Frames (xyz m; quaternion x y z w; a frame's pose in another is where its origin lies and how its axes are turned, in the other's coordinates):
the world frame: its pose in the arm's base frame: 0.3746 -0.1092 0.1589 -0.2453 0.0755 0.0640 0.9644
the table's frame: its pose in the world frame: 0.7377 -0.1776 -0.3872 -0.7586 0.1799 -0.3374 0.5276
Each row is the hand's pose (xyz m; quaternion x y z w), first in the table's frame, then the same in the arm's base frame.
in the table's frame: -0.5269 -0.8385 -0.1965 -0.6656 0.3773 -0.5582 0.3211
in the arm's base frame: 0.5041 0.3235 0.1989 0.4492 0.1648 0.5582 0.6778
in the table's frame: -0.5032 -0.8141 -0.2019 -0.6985 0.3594 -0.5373 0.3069
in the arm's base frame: 0.5218 0.2940 0.1972 0.4506 0.1439 0.5286 0.7048
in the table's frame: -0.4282 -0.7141 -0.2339 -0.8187 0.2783 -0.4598 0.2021
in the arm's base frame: 0.5701 0.1748 0.1867 0.4125 0.0763 0.3911 0.8192
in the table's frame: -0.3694 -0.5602 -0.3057 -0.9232 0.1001 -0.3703 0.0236
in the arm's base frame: 0.5848 -0.0022 0.1595 0.3290 0.0404 0.1432 0.9325
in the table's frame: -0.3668 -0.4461 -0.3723 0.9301 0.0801 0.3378 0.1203
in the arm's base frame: 0.5543 -0.1272 0.1294 0.2496 0.0807 -0.0700 0.9624
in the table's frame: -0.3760 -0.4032 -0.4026 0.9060 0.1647 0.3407 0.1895
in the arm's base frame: 0.5314 -0.1737 0.1168 0.2033 0.1237 -0.1623 0.9576
